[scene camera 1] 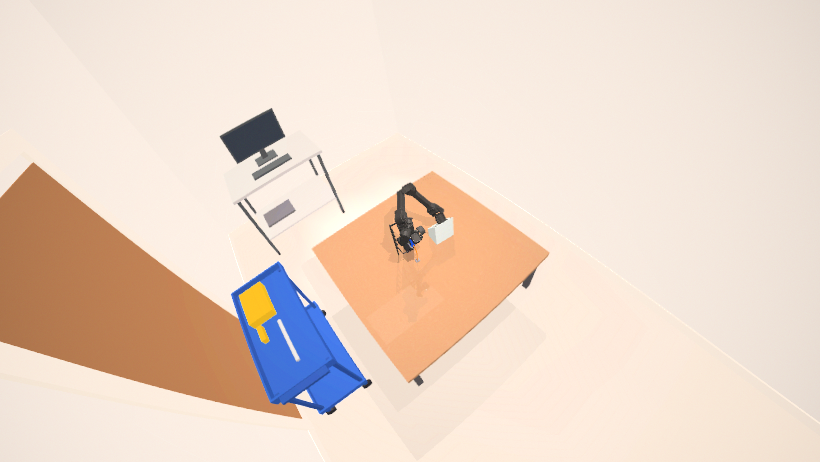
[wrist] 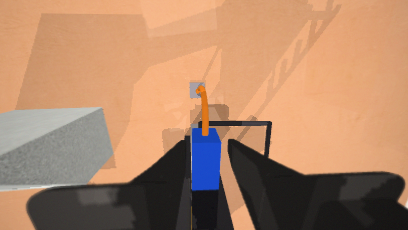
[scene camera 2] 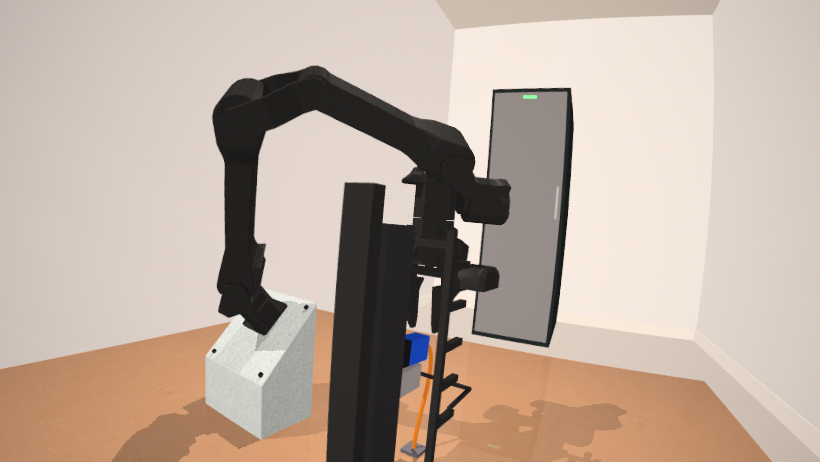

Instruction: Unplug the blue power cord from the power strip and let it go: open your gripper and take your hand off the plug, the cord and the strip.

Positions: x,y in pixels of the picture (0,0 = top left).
Labels:
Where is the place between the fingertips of my gripper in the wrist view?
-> At 207,144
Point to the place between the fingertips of my gripper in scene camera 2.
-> At 423,330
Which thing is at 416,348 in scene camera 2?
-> A blue plug.

